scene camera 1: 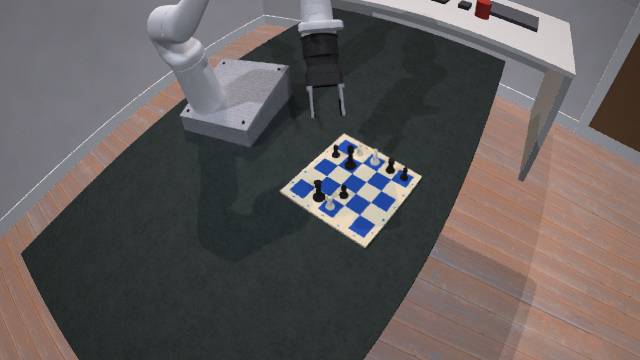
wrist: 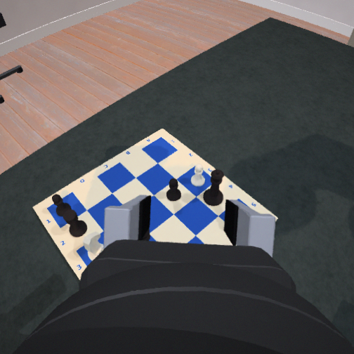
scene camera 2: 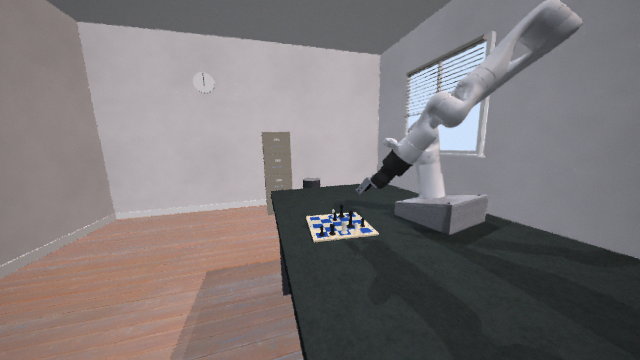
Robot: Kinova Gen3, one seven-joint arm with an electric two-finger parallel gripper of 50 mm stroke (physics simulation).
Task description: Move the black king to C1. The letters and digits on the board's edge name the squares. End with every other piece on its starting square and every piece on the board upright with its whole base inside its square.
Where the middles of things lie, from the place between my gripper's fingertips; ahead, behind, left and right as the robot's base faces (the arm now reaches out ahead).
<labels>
Now: the chessboard (scene camera 1: 374, 196) 70 mm ahead of my hand, 40 mm to the right of it and 130 mm below it.
</labels>
